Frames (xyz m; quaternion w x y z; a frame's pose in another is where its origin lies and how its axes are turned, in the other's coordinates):
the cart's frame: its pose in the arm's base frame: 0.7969 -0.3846 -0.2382 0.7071 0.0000 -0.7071 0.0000
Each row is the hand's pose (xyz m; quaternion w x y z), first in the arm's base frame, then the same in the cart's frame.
Working: the arm's base frame: its pose in the cart's frame: 0.2382 0.3846 0.7969 0.7071 0.0000 0.7071 0.0000

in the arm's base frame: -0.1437 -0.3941 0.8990 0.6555 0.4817 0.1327 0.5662
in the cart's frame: 1.1372 -0.0095 0.9406 0.3697 0.7410 0.5574 0.0598
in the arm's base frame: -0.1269 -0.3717 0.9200 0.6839 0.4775 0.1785 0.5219
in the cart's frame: 1.1582 0.0129 0.9238 0.3574 0.7067 0.6098 0.0314
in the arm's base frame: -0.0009 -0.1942 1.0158 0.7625 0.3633 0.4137 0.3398
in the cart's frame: 1.2540 0.1904 0.7978 0.2466 0.4972 0.8317 -0.0166
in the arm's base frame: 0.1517 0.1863 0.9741 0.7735 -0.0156 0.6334 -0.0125
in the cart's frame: 1.2123 0.5709 0.6452 0.0991 -0.0199 0.9949 0.0022
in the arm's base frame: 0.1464 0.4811 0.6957 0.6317 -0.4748 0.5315 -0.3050
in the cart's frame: 0.9339 0.8657 0.6505 0.0709 -0.5514 0.8225 0.1201
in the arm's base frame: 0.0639 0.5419 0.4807 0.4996 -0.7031 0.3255 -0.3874
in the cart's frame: 0.7189 0.9265 0.7330 0.1231 -0.7711 0.5834 0.2232
